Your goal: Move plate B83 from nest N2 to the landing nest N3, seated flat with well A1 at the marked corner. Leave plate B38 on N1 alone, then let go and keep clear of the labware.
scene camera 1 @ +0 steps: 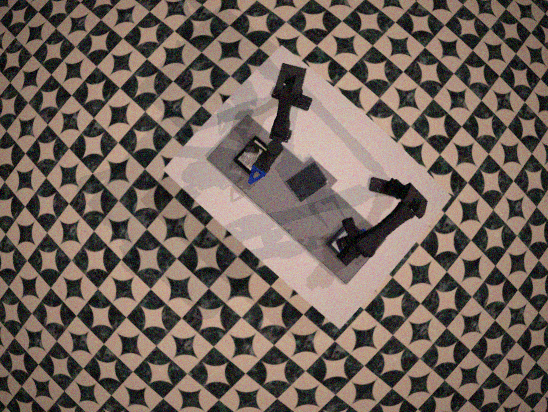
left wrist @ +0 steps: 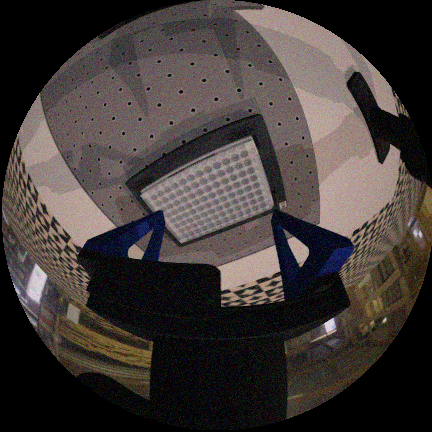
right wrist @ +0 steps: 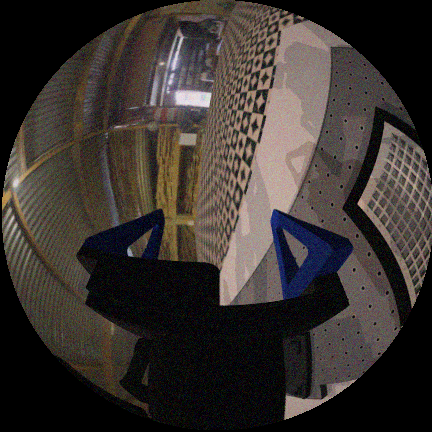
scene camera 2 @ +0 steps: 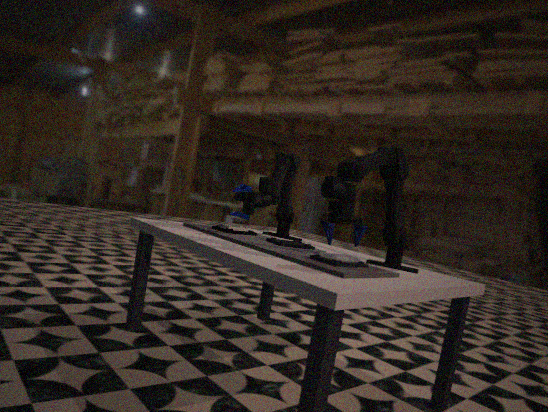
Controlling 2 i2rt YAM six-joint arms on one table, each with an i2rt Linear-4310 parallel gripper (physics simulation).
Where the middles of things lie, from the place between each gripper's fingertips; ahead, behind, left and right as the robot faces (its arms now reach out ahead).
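Labels:
Dark holder (left wrist: pixel 254 125): 51 cm to the left of my right hand, 12 cm behind it, 12 cm below it.
From my left hand, the holder: 1 cm ahead, 5 cm below.

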